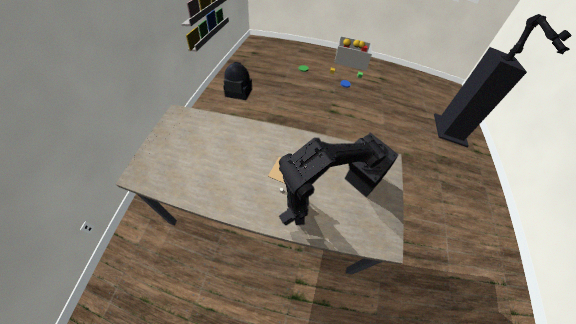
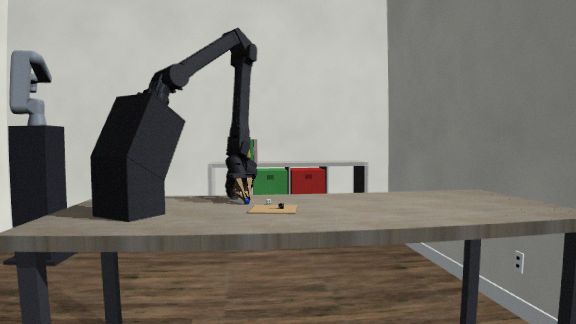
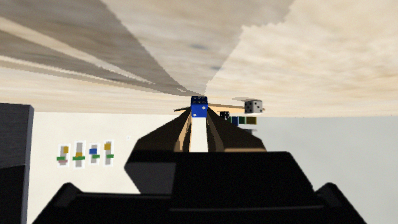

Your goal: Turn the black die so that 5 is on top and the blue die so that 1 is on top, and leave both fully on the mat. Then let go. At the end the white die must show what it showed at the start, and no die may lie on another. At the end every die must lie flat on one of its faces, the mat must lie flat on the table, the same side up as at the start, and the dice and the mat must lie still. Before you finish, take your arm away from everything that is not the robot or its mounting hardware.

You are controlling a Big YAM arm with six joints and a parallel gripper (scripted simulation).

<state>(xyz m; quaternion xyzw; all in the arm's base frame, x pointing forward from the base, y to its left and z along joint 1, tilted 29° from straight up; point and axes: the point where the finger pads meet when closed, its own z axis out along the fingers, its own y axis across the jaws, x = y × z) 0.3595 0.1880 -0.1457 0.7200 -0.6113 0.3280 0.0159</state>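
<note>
Now: hand 1 cm above the blue die. Round my hand: black die (11 cm ahead, 12 cm to the right, 1 cm below); then white die (7 cm ahead, 1 cm below); then tan mat (9 cm ahead, 12 cm to the right, 2 cm below).
</note>
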